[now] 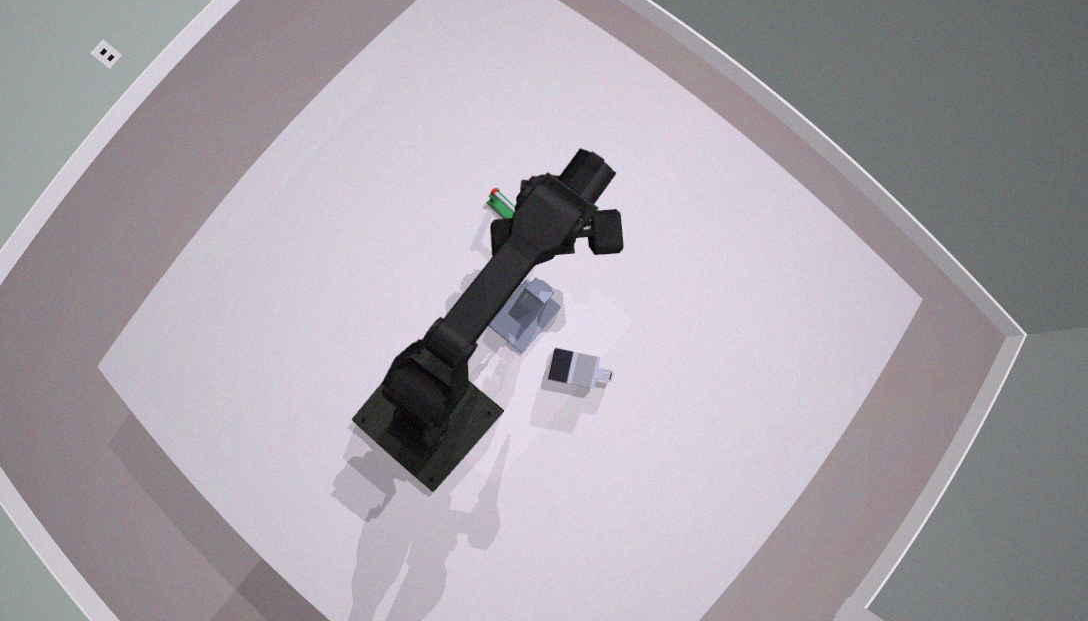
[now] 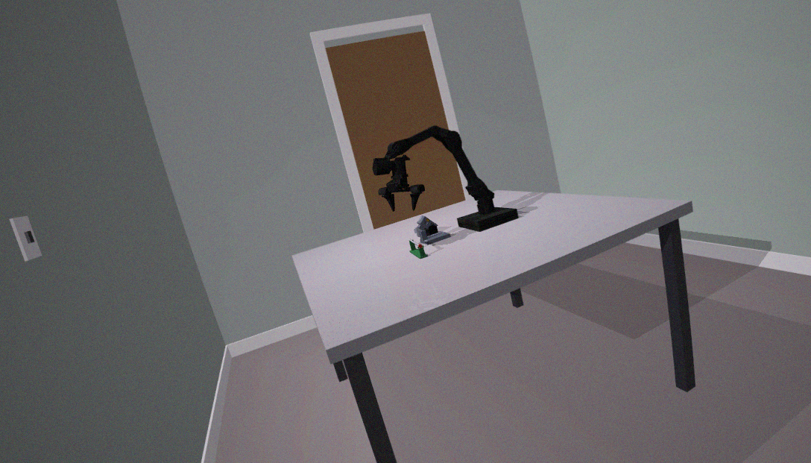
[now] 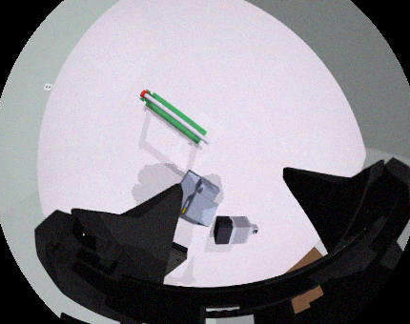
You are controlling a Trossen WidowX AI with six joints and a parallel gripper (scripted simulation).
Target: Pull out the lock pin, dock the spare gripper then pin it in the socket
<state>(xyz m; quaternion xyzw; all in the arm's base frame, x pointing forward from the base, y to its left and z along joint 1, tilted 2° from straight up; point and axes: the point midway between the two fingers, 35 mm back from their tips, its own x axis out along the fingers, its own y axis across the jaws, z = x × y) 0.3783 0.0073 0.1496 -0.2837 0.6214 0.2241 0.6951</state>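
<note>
The spare gripper lies 13 cm behind my gripper tip, 15 cm to the right of it and 14 cm below it. The rest, counted from my gripper tip: mount 9 cm behind, 1 cm to the right, 11 cm below; green cradle 2 cm ahead, 11 cm to the left, 14 cm below.
</note>
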